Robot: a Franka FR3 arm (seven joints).
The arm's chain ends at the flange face. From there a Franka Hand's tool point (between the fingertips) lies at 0.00 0.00 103.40 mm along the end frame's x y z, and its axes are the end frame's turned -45 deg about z.
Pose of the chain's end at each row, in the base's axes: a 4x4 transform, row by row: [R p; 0 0 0 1], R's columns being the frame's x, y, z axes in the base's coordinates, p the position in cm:
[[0.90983 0.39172 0.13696 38.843], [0.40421 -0.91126 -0.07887 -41.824], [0.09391 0.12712 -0.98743 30.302], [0 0 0 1]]
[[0.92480 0.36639 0.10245 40.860], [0.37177 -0.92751 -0.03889 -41.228], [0.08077 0.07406 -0.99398 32.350], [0 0 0 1]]
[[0.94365 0.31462 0.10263 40.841], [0.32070 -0.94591 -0.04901 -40.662], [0.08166 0.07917 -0.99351 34.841], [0 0 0 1]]
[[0.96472 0.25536 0.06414 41.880], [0.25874 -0.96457 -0.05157 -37.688], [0.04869 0.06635 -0.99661 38.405], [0 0 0 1]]
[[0.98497 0.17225 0.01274 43.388], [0.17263 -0.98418 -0.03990 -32.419], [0.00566 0.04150 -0.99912 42.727], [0 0 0 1]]
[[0.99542 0.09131 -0.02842 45.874], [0.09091 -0.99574 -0.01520 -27.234], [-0.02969 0.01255 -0.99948 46.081], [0 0 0 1]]
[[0.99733 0.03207 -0.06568 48.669], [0.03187 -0.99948 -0.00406 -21.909], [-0.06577 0.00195 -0.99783 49.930], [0 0 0 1]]
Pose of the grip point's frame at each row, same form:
[[0.36636 0.92033 0.13696 40.259], [0.93018 -0.35854 -0.07887 -42.640], [-0.02348 0.15629 -0.98743 20.092], [0 0 0 1]]
[[0.39486 0.91301 0.10245 41.919], [0.91873 -0.39297 -0.03889 -41.630], [0.00474 0.10948 -0.99398 22.072], [0 0 0 1]]
[[0.44479 0.88973 0.10263 41.902], [0.89563 -0.44209 -0.04901 -41.169], [0.00176 0.11372 -0.99351 24.568], [0 0 0 1]]
[[0.50159 0.86273 0.06414 42.543], [0.86501 -0.49910 -0.05157 -38.221], [-0.01249 0.08135 -0.99661 28.100], [0 0 0 1]]
[[0.57468 0.81828 0.01274 43.520], [0.81799 -0.57385 -0.03990 -32.832], [-0.02534 0.03335 -0.99912 32.396], [0 0 0 1]]
[[0.63930 0.76843 -0.02842 45.580], [0.76838 -0.63981 -0.01520 -27.391], [-0.02987 -0.01212 -0.99948 35.746], [0 0 0 1]]
[[0.68254 0.72790 -0.06568 47.990], [0.72927 -0.68420 -0.00406 -21.951], [-0.04789 -0.04513 -0.99783 39.612], [0 0 0 1]]

